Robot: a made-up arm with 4 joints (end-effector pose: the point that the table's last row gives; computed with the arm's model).
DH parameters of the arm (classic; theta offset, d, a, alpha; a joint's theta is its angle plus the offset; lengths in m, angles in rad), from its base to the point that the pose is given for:
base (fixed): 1.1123 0 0.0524 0
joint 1: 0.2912 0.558 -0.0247 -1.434
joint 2: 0 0.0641 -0.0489 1.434
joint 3: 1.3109 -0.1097 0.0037 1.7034
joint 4: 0 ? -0.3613 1.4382
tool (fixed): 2.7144 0.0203 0 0
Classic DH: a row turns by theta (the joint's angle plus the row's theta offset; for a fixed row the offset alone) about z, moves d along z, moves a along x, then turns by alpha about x.
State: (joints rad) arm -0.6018 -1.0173 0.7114 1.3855
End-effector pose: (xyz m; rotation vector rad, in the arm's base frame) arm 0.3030 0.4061 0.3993 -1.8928 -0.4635 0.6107
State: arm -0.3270 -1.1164 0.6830 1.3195
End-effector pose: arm 0.2300 0.4634 0.4564 -1.8061 -0.7265 0.6320
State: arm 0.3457 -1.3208 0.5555 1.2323
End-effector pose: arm -0.0109 0.5121 0.5623 -1.3782 -1.2094 0.8717
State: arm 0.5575 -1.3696 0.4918 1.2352
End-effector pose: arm -0.0948 0.4968 0.5812 -1.2041 -1.3078 1.0228
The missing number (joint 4, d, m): 0.204
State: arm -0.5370 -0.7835 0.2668 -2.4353
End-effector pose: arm -0.1808 0.2942 0.7871 0.7197 -0.7449 2.0392
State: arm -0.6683 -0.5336 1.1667 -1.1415
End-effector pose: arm -0.0049 0.2150 0.8418 2.1476 0.3947 2.1907
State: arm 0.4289 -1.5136 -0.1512 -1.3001
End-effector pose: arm 0.2107 -0.1565 0.6901 -2.0463 0.7273 -1.0022
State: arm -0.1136 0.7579 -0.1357 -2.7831
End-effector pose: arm -0.2303 0.2948 0.3849 0.1902 1.1014 1.7976
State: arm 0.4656 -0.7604 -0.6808 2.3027
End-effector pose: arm -0.1416 0.4493 0.4616 -0.2548 -0.1210 1.8635
